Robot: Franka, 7 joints.
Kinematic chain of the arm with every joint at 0, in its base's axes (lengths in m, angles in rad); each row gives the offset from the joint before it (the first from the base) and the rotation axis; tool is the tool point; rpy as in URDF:
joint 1: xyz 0 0 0.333 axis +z
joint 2: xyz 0 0 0 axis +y
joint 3: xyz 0 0 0.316 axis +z
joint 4: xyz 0.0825 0 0 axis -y
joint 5: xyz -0.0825 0 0.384 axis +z
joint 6: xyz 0 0 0 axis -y
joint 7: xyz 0.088 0 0 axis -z
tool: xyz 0 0 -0.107 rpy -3.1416 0 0
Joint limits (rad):
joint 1: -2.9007..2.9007
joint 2: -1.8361..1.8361
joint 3: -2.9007..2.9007
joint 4: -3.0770..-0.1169
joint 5: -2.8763..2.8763
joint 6: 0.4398..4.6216
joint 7: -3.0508..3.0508
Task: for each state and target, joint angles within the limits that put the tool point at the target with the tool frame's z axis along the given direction. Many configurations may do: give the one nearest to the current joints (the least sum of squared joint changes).
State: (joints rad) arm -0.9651 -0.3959 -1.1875 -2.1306 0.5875 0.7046 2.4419
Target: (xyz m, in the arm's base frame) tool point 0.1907 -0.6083 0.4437 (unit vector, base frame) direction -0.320 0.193 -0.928
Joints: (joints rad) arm -0.5591 0.5086 -0.8609 -1.4851 0.0913 1.5721 2.4419
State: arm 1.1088 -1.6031 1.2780 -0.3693 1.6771 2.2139 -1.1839
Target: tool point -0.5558 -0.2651 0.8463 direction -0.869 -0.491 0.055
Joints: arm 1.3300 -1.0049 1.1089 -1.1642 2.0993 2.3558 -1.1839
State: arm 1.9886 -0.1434 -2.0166 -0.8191 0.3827 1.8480 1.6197
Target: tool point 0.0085 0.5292 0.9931 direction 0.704 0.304 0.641
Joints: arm 1.6760 0.7140 -2.1088 -0.1186 0.2368 2.3736 1.6197
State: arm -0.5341 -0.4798 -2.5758 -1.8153 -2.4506 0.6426 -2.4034
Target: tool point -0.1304 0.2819 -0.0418 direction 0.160 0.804 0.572
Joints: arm -1.1334 -1.3186 -2.9007 -2.3091 -2.1478 0.4690 -2.4034
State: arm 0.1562 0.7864 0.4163 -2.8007 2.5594 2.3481 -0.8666
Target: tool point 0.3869 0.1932 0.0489 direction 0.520 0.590 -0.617
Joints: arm 0.1108 0.6429 0.2971 -2.3227 2.6955 2.4916 -0.8666
